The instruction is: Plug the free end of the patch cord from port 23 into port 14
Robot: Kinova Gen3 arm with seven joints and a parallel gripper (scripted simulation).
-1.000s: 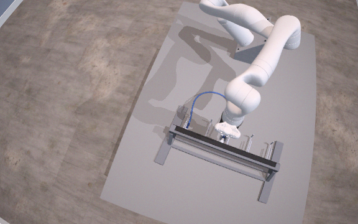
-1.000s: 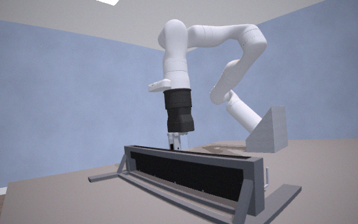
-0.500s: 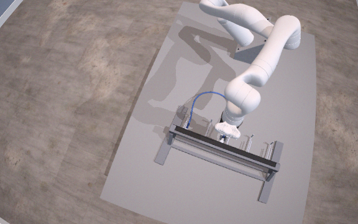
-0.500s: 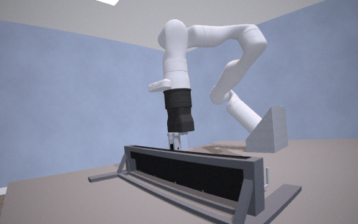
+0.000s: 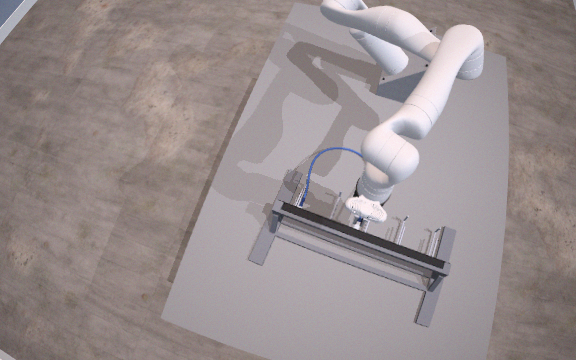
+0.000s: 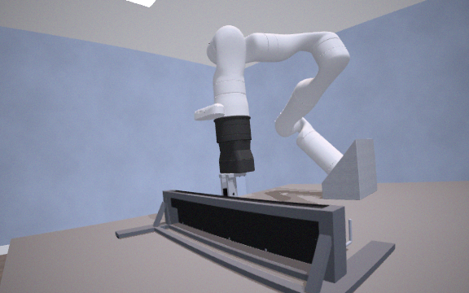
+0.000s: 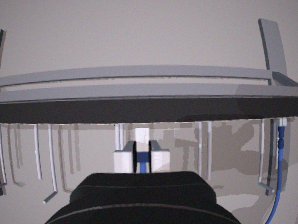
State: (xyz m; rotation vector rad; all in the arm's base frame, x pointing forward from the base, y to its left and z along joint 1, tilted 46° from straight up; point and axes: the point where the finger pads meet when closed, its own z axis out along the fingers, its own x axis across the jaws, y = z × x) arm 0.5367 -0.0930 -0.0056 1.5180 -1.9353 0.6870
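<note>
My hand is 10 mm short of the plug and 10 mm above it.
</note>
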